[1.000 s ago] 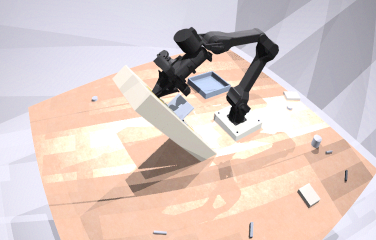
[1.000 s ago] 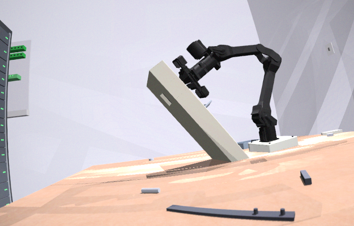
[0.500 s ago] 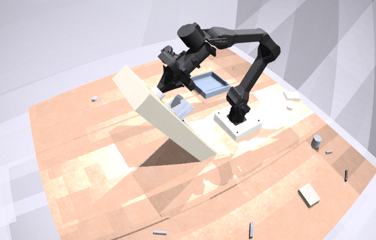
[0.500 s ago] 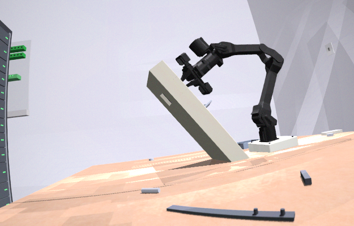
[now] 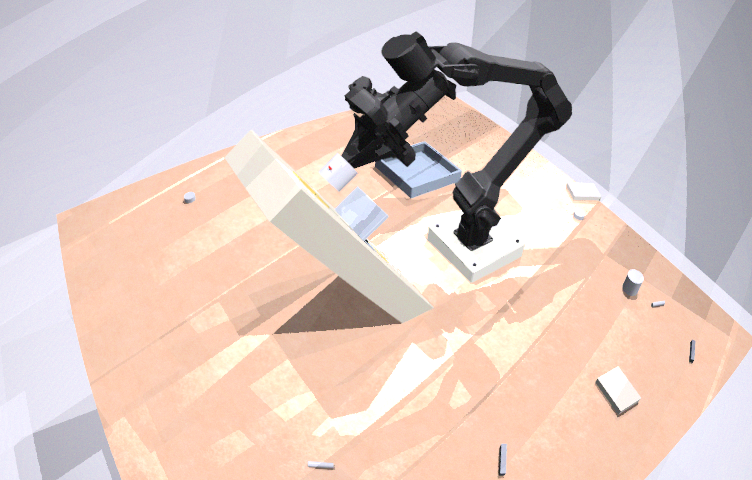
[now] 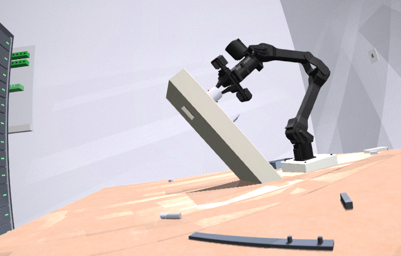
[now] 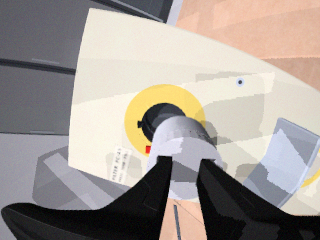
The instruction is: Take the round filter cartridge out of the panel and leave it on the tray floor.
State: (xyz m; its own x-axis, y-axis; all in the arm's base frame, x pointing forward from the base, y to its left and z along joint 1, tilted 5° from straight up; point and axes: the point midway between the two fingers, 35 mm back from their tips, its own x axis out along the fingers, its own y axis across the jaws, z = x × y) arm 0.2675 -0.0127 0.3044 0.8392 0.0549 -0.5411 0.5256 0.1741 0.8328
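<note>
Right now my gripper tip is 10 mm short of the round filter cartridge and 10 mm above it. Round my gripper tip: blue tray 370 mm behind, 300 mm below, 290 mm to the right.
</note>
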